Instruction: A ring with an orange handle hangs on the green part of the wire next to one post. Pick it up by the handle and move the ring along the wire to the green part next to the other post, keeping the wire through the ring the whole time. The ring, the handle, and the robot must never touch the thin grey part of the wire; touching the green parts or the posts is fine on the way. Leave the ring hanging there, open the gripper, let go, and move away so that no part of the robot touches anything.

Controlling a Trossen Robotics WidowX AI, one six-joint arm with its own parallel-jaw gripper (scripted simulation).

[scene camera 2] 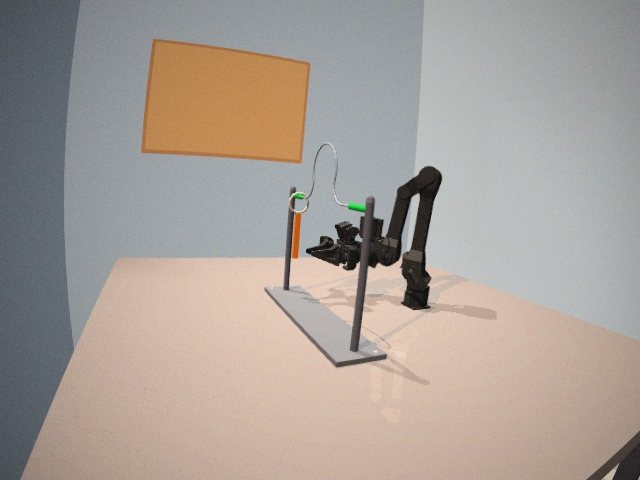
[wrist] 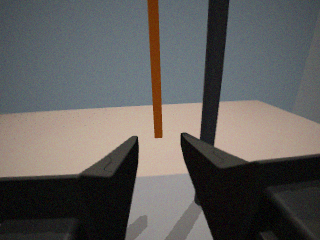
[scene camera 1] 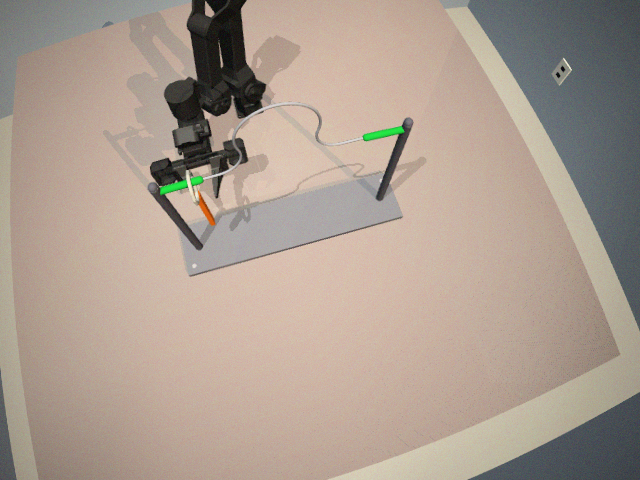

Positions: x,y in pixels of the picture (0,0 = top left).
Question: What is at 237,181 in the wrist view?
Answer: The gripper.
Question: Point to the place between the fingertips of the gripper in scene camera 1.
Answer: At 207,200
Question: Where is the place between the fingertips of the gripper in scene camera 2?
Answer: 308,252
